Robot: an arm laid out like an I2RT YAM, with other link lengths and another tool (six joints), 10 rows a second.
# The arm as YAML. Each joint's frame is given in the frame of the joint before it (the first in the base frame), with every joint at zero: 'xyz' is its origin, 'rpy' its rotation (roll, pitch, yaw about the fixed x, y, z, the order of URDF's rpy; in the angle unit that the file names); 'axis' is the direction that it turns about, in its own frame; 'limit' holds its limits. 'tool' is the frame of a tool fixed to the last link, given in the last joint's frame.
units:
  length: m
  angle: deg
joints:
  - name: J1
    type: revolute
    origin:
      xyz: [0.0, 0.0, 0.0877]
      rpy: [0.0, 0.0, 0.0]
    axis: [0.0, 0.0, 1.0]
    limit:
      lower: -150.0
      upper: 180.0
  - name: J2
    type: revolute
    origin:
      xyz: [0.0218, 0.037, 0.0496]
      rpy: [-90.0, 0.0, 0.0]
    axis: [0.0, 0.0, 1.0]
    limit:
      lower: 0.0
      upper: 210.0
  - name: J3
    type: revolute
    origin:
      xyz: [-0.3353, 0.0, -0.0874]
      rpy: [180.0, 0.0, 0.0]
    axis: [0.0, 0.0, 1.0]
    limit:
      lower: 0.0
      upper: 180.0
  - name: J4
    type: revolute
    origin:
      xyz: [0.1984, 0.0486, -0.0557]
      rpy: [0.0, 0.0, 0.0]
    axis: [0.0, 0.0, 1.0]
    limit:
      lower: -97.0
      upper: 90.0
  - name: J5
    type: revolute
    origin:
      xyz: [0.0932, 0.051, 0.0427]
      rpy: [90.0, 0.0, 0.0]
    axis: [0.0, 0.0, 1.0]
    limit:
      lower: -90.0
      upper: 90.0
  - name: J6
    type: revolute
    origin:
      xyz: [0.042, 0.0, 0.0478]
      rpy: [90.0, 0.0, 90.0]
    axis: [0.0, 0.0, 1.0]
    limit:
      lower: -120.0
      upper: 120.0
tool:
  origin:
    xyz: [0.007, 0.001, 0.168]
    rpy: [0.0, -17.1, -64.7]
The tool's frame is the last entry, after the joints.
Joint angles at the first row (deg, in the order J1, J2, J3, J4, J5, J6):
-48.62, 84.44, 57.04, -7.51, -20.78, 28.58
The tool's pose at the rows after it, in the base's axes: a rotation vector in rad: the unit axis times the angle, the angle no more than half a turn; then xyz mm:
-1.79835 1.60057 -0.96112 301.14 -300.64 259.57
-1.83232 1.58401 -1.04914 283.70 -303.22 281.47
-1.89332 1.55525 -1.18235 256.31 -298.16 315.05
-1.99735 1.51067 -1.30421 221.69 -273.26 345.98
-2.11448 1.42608 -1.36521 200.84 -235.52 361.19
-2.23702 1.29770 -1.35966 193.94 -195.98 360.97
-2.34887 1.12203 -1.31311 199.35 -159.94 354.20
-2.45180 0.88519 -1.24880 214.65 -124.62 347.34
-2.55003 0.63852 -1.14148 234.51 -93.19 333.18
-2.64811 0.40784 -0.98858 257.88 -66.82 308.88
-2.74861 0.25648 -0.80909 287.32 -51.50 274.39
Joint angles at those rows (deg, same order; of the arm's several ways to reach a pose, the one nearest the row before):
-49.43, 83.79, 57.03, -7.62, -21.19, 28.47
-51.57, 80.23, 57.04, -8.36, -21.41, 25.58
-54.20, 73.95, 57.03, -10.28, -21.39, 21.17
-56.34, 64.99, 57.06, -15.62, -21.37, 14.92
-55.66, 56.86, 57.10, -21.87, -21.41, 9.26
-52.19, 50.98, 57.15, -27.95, -21.48, 4.18
-46.15, 47.81, 57.14, -32.32, -21.47, 0.01
-37.76, 46.98, 57.15, -34.59, -21.48, -4.03
-29.14, 48.99, 57.15, -36.05, -21.45, -8.71
-21.24, 53.95, 57.15, -36.99, -20.95, -13.98
-14.11, 61.91, 57.15, -36.29, -17.78, -17.63

